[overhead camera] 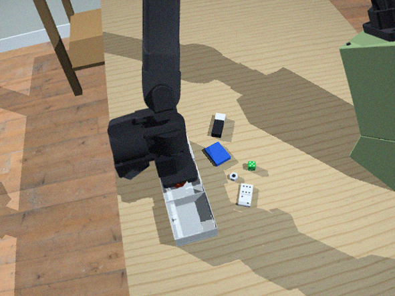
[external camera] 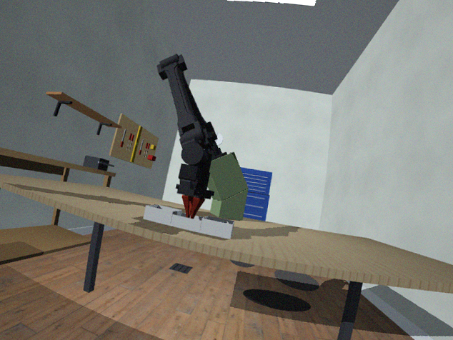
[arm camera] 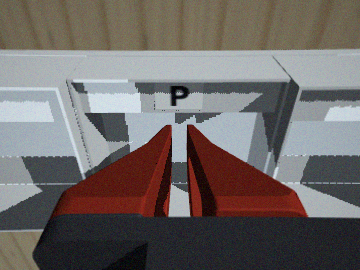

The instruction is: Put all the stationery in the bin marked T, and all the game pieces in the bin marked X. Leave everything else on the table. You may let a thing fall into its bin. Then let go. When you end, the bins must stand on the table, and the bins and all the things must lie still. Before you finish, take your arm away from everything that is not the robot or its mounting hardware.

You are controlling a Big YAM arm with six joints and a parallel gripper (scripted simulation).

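My gripper is now 1 cm above the grey bin tray. From my hand the other things lie so: hex nut: 12 cm behind, 2 cm below; then flat blue block: 10 cm behind, 7 cm to the right, 2 cm below; then white domino: 13 cm behind, 5 cm to the left, 2 cm below.
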